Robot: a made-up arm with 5 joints.
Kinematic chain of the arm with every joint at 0, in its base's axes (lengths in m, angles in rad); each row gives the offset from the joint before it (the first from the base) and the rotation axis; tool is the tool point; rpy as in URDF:
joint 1: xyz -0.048 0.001 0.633 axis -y
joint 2: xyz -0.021 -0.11 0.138 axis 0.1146 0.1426 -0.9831
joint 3: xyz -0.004 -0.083 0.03 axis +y
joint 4: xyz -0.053 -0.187 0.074 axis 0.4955 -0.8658 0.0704
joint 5: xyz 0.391 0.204 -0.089 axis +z
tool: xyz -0.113 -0.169 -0.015 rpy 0 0 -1.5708
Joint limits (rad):
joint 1: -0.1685..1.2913
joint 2: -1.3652..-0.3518
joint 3: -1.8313..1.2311
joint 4: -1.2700..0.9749
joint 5: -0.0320..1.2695
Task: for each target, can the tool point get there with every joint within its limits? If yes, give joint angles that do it. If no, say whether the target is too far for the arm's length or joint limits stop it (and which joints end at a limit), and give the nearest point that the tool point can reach.
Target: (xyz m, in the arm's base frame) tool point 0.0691 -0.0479 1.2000
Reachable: yes | joints 0.2035 -1.1144 -1.0116 0.0775 0.7016
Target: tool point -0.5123 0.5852 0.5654
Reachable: no: joint limits stop it (at a limit: joint 1, joint 2, joint 5) | nearest point -0.4061 0.2921 0.9687 | short by 0.510 m
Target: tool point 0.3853 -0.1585 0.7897
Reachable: yes | joints 0.6487 -1.1907 0.3326 -0.8775 1.1673
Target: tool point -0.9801 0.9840 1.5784
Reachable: no: too far | nearest point -0.4727 0.2599 1.0638 | short by 1.023 m
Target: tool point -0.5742 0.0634 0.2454
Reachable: no: joint limits stop it (at a limit: joint 1, joint 2, joint 3, joint 5) | nearest point -0.6326 -0.4282 0.4635 | short by 0.541 m
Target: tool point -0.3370 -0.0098 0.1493
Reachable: no: joint limits stop it (at a limit: joint 1, joint 2, joint 3, joint 5) | nearest point -0.0108 -0.3647 0.3501 | short by 0.522 m
